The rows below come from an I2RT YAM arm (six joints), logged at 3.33 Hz.
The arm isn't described. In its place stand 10 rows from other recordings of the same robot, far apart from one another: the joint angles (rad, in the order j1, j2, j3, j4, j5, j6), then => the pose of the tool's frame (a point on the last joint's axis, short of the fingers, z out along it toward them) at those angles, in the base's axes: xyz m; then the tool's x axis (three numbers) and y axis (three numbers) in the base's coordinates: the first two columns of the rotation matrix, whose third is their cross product.
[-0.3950 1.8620 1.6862 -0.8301 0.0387 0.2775] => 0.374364 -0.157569 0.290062 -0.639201 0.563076 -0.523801 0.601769 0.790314 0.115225
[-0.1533 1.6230 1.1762 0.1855 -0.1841 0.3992] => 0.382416 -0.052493 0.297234 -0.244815 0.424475 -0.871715 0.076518 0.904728 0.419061
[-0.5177 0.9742 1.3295 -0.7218 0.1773 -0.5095] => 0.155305 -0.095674 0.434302 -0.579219 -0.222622 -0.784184 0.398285 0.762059 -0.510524
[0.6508 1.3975 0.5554 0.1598 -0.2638 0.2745] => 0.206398 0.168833 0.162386 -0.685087 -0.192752 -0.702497 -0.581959 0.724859 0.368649
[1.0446 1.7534 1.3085 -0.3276 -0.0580 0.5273] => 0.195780 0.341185 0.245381 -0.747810 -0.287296 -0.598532 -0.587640 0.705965 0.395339
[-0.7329 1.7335 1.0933 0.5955 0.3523 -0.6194] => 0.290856 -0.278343 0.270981 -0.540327 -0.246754 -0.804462 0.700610 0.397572 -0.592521
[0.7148 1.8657 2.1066 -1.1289 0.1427 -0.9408] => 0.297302 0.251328 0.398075 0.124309 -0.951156 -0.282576 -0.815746 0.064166 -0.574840
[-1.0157 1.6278 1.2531 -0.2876 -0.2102 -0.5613] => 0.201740 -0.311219 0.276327 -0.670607 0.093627 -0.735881 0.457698 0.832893 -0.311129
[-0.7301 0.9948 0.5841 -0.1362 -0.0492 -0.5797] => 0.163872 -0.144332 0.235125 -0.671929 -0.132828 -0.728607 0.318867 0.836051 -0.446478
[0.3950 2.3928 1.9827 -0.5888 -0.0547 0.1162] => 0.480389 0.202389 0.158449 -0.818606 -0.215863 -0.532248 -0.318786 0.941606 0.108412
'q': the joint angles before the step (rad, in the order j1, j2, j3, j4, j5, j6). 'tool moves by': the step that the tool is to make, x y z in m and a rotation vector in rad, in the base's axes. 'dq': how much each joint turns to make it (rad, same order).
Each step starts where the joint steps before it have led.
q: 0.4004 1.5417 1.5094 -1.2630 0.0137 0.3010
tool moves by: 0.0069 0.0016 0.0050 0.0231 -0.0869 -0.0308
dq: -0.0016 -0.0068 0.0013 0.0804 0.0211 0.0238
